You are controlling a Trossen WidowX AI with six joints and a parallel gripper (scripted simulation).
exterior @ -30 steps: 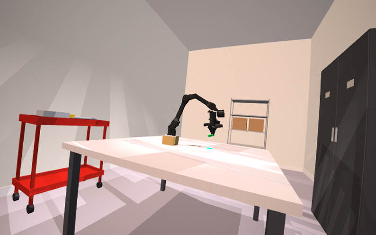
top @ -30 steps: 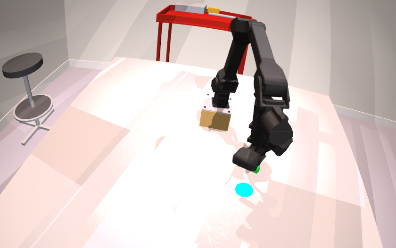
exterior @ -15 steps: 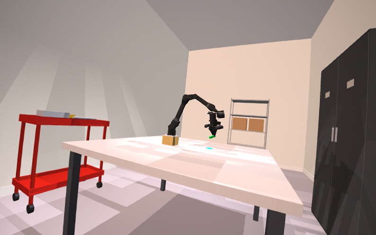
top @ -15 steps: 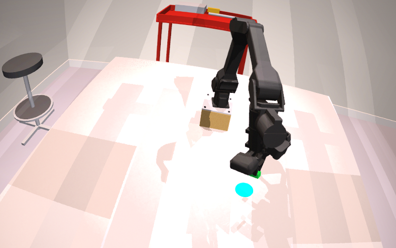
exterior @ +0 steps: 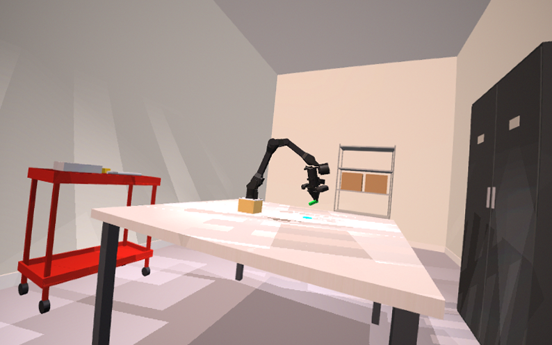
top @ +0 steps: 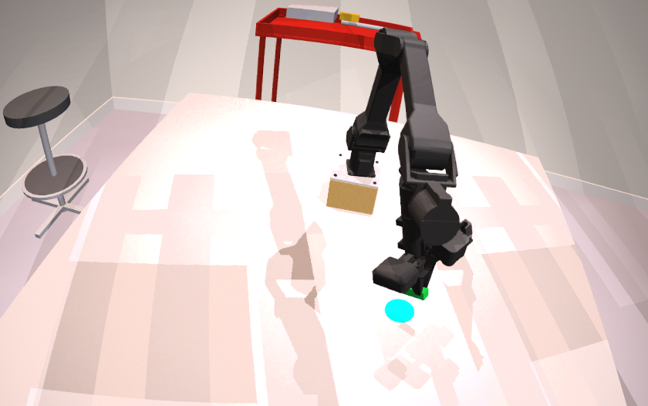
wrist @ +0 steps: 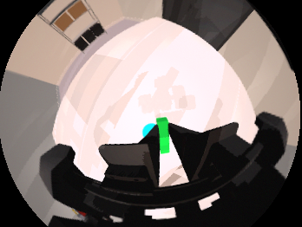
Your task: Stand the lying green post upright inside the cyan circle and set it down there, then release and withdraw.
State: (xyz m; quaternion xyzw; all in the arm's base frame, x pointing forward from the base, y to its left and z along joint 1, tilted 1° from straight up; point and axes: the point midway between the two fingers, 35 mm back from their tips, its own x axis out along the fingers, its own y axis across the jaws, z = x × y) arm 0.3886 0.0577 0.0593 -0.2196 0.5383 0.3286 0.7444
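The cyan circle lies 11 cm below my gripper tip, 4 cm behind it and 1 cm to the right of it. Also, from my gripper tip: green post 1 cm to the right, 1 cm below, 1 cm behind.
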